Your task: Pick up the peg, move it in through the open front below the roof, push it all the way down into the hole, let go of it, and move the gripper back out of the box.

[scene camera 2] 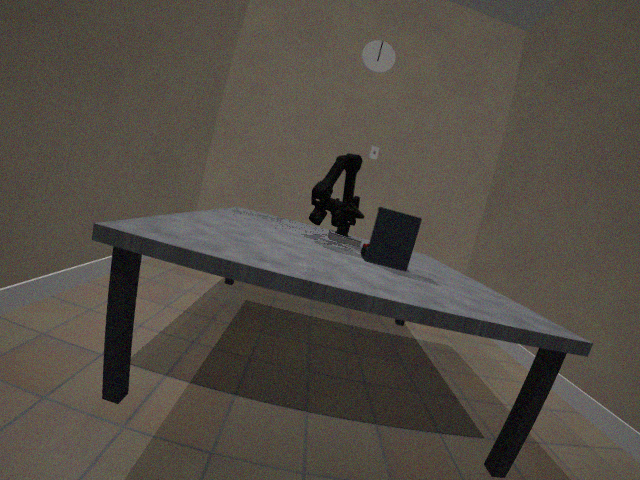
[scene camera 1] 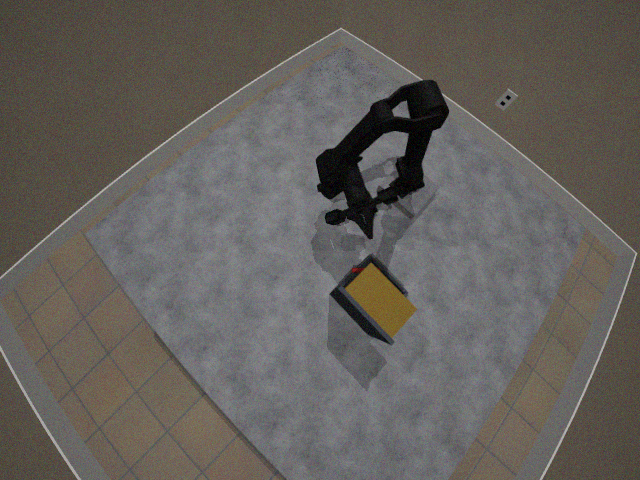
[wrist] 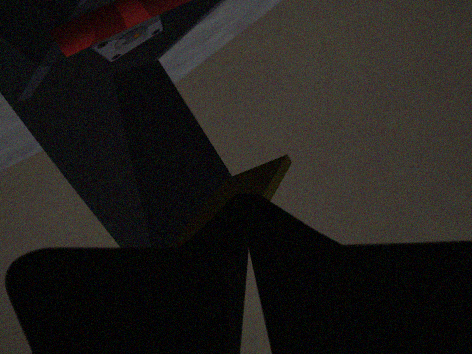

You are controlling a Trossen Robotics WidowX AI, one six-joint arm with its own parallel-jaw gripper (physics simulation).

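Frame: origin at the arm's base, x ahead, y left, z up, level; centimetres.
Where they show: gripper, fingertip midpoint: [scene camera 2: 363, 217] [scene camera 1: 370, 239] [wrist: 246, 204]; arm's base, link origin: [scene camera 2: 341, 234] [scene camera 1: 401, 186].
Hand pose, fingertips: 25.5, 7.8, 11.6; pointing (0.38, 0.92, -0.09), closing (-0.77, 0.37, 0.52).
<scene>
Things, the pixels of their top centre, and the offset from my fingertips, as dx, dy, dz. "spot": a spot on its surface instead. Level surfaces: height alone.
- red peg, top centre: [wrist: 142, 28] [scene camera 1: 366, 269] [scene camera 2: 371, 243] +3.2, +5.4, -9.1
- dark box, top centre: [wrist: 262, 202] [scene camera 1: 391, 288] [scene camera 2: 396, 212] +6.0, +11.4, +5.3
- yellow roof, surface spot: [wrist: 255, 181] spot: +7.1, +14.2, +4.3
- light grey plate, top centre: [wrist: 133, 41] +7.6, +10.5, -10.8
- grey table, surface height: dz -14.9
The red peg [scene camera 1: 357, 269] [scene camera 2: 365, 246] [wrist: 131, 16] lies on its side across the open front of the dark box [scene camera 1: 361, 317] [scene camera 2: 395, 240] [wrist: 165, 125], low down. It is not upright; whether it rests on the box's floor or front edge is unclear. The yellow roof [scene camera 1: 381, 300] [wrist: 255, 181] tops the box. My gripper [scene camera 1: 370, 236] [scene camera 2: 362, 214] [wrist: 246, 204] is shut and empty, outside the box in front of the opening, near roof height and apart from the peg. In the wrist view a light grey plate [wrist: 131, 41] with dark spots shows beside the peg. The hole cannot be made out.
The box stands on the grey table [scene camera 1: 248, 268] [scene camera 2: 248, 253], with its side walls and roof close ahead of the fingers. The arm reaches over from behind the open front. Shadows of the arm and box darken the table around them.
</scene>
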